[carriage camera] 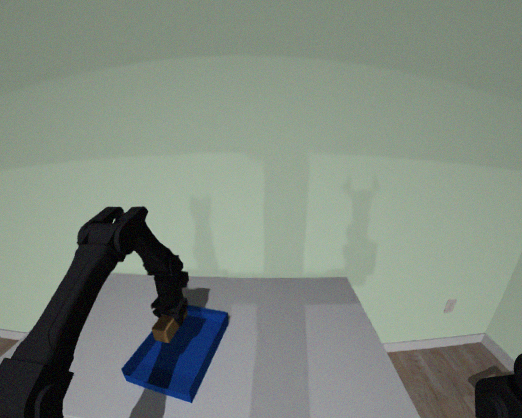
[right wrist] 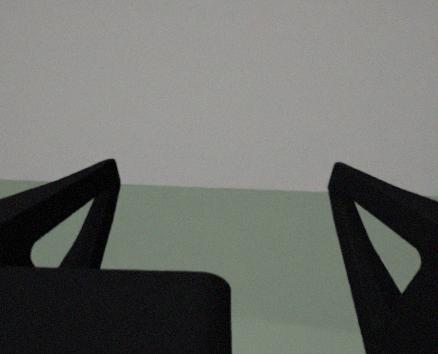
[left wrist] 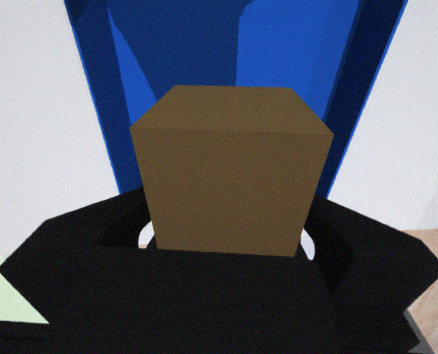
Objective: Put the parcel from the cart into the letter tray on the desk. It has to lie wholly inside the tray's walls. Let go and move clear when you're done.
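Frame: origin at the left arm's base, x ahead, y right, z down, level; metres.
Seen in the pictures: left gripper, fingertip midpoint: [carriage camera: 174, 323]; right gripper, fingertip midpoint: [right wrist: 224, 172].
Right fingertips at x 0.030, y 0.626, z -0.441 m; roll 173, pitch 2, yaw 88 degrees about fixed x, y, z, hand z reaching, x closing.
A point is followed by its place in that frame.
The brown box-shaped parcel [carriage camera: 165, 330] @(x 0.372, y 0.003, z 0.142 m) [left wrist: 230, 190] @(x 0.480, y 0.000, z 0.141 m) is held between the fingers of my left gripper [carriage camera: 171, 320] @(x 0.448, y -0.007, z 0.194 m) [left wrist: 228, 181] @(x 0.448, y -0.007, z 0.194 m), above the blue letter tray [carriage camera: 210, 360] @(x 0.428, y 0.110, z 0.350 m) [left wrist: 295, 45] @(x 0.498, y 0.065, z 0.359 m). In the carriage view the parcel shows over the tray's left side, toward its far end. In the left wrist view it lies between the tray's two long walls, and the tray stretches away beyond it. The tray's part beneath the gripper is hidden. My right gripper [right wrist: 224, 172] @(x 0.030, y 0.626, z -0.441 m) is wide open and empty, facing the wall and ceiling.
The tray rests on the grey desk [carriage camera: 330, 350] @(x 0.484, y 0.562, z 0.361 m), left of the desk's middle. A pale green wall [carriage camera: 400, 225] @(x 1.013, y 1.072, z 0.061 m) stands behind the desk's far edge. Wooden floor [carriage camera: 430, 365] @(x 0.870, y 1.476, z 1.082 m) shows to the right. Part of the right arm [carriage camera: 500, 395] @(x 0.023, y 0.600, z -0.132 m) shows at the lower right corner.
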